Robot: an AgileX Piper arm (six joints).
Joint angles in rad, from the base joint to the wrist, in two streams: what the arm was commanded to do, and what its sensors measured. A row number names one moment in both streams.
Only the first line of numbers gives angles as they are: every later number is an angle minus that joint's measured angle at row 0.
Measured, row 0: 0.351 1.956 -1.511 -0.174 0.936 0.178
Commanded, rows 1 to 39: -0.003 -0.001 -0.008 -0.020 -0.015 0.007; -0.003 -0.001 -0.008 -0.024 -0.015 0.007; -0.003 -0.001 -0.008 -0.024 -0.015 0.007; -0.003 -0.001 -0.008 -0.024 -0.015 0.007; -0.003 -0.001 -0.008 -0.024 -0.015 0.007; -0.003 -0.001 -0.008 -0.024 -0.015 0.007; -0.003 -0.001 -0.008 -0.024 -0.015 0.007; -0.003 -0.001 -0.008 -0.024 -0.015 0.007; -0.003 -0.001 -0.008 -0.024 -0.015 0.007; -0.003 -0.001 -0.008 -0.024 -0.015 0.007; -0.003 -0.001 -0.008 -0.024 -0.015 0.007; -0.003 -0.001 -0.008 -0.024 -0.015 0.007; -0.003 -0.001 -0.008 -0.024 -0.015 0.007; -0.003 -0.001 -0.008 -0.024 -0.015 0.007; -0.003 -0.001 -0.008 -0.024 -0.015 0.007; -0.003 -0.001 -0.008 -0.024 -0.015 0.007; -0.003 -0.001 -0.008 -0.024 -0.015 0.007; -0.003 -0.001 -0.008 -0.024 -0.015 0.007; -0.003 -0.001 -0.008 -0.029 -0.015 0.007; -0.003 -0.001 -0.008 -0.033 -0.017 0.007; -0.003 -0.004 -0.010 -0.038 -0.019 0.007; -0.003 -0.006 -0.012 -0.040 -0.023 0.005; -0.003 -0.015 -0.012 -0.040 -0.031 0.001; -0.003 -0.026 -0.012 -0.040 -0.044 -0.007; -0.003 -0.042 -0.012 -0.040 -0.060 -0.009; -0.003 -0.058 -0.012 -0.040 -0.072 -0.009; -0.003 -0.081 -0.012 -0.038 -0.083 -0.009; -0.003 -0.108 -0.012 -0.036 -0.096 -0.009; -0.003 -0.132 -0.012 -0.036 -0.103 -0.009; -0.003 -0.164 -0.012 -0.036 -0.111 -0.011; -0.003 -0.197 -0.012 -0.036 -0.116 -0.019; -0.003 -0.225 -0.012 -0.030 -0.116 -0.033; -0.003 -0.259 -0.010 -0.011 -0.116 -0.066; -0.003 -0.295 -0.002 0.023 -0.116 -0.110; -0.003 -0.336 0.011 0.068 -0.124 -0.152; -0.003 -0.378 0.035 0.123 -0.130 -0.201; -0.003 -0.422 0.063 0.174 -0.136 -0.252; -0.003 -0.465 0.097 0.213 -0.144 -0.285; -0.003 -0.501 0.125 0.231 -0.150 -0.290
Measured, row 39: 0.000 -0.361 0.033 0.097 -0.128 -0.172
